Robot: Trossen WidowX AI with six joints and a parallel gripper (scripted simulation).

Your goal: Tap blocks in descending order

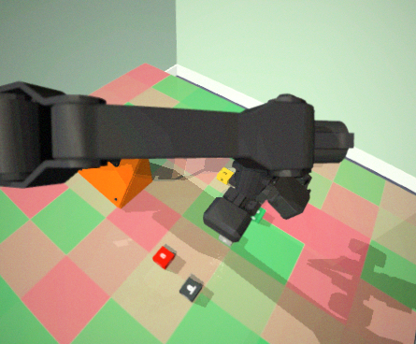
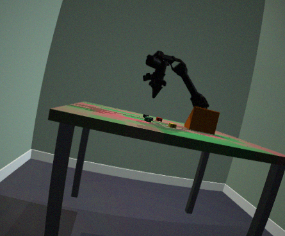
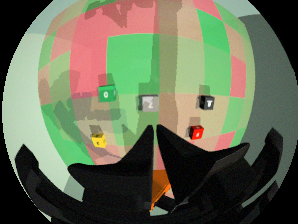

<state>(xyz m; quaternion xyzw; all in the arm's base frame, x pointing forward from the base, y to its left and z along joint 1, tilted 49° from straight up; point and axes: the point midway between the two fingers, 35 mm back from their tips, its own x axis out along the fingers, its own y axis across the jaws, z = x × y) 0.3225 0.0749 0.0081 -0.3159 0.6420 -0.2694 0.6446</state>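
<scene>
Now: gripper tip 15 cm to the left of the black block and 12 cm above it. From my gripper tip the other things lie so: grey block: 12 cm below, 1 cm to the right, 1 cm behind; then green block: 12 cm below, 8 cm to the left, 1 cm ahead; then red block: 13 cm to the right, 12 cm below, 8 cm behind.
</scene>
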